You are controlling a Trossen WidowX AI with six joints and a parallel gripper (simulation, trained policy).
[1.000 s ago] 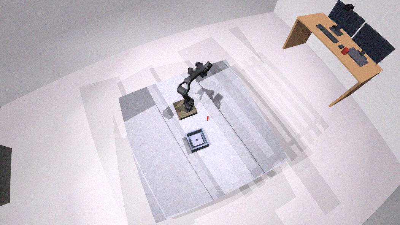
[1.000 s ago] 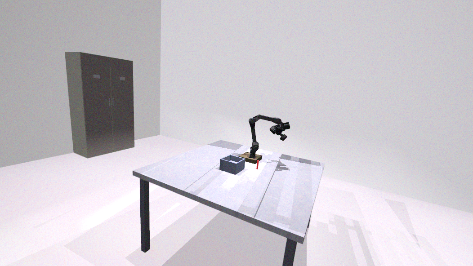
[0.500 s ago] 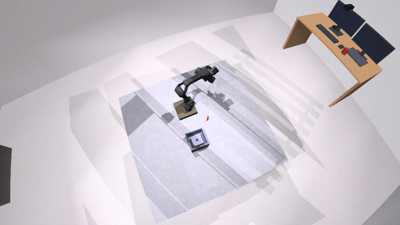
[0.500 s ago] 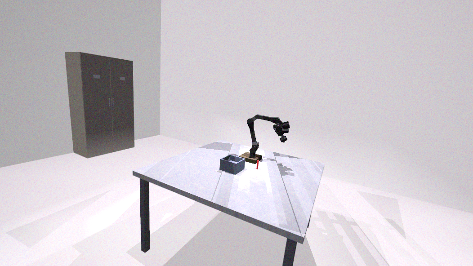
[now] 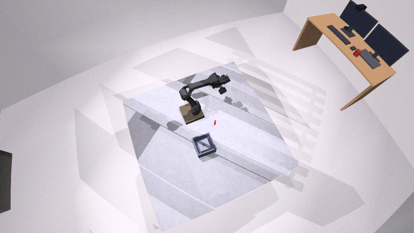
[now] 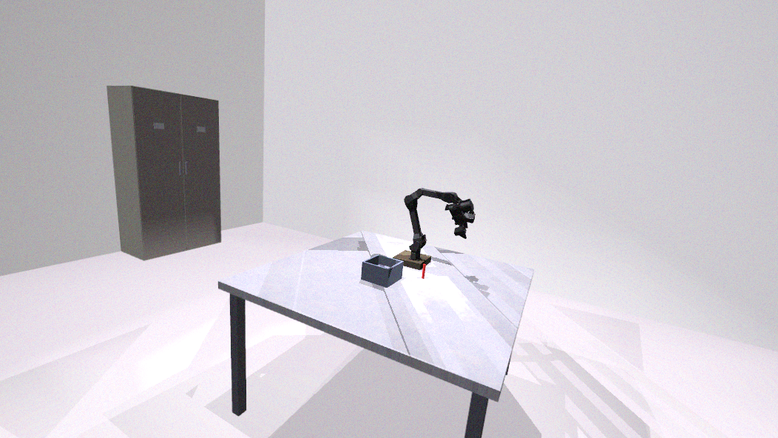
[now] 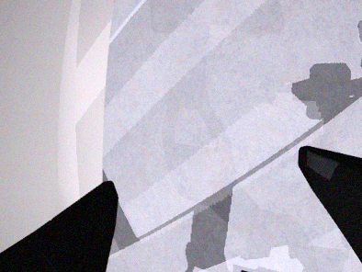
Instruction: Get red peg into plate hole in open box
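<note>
My gripper tip is 240 mm short of the red peg, 170 mm to the left of it and 190 mm above it. Also, from my gripper tip: grey box 380 mm ahead, 360 mm to the right, 210 mm below; then pale plate 380 mm ahead, 360 mm to the right, 190 mm below.
</note>
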